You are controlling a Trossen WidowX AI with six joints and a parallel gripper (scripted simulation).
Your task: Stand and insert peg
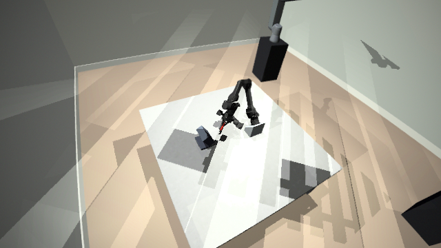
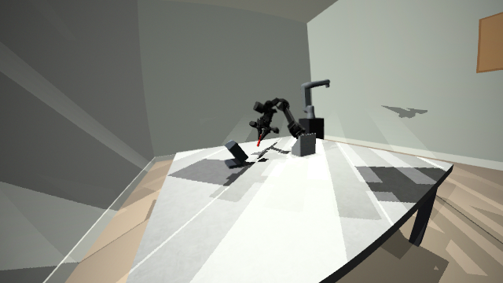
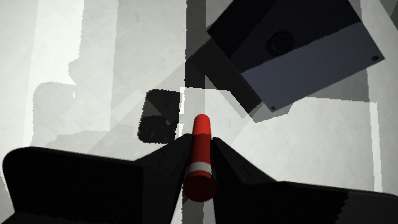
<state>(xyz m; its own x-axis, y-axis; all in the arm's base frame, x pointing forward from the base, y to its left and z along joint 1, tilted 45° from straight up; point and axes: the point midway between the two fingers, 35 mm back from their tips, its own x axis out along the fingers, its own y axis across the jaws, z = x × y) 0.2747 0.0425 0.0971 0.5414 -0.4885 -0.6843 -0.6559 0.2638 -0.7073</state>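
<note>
The dark sloped panel lies 15 cm ahead of my gripper tip, 4 cm below it and 2 cm to the left of it. Also, from my gripper tip: red peg 1 cm behind, 1 cm above.
</note>
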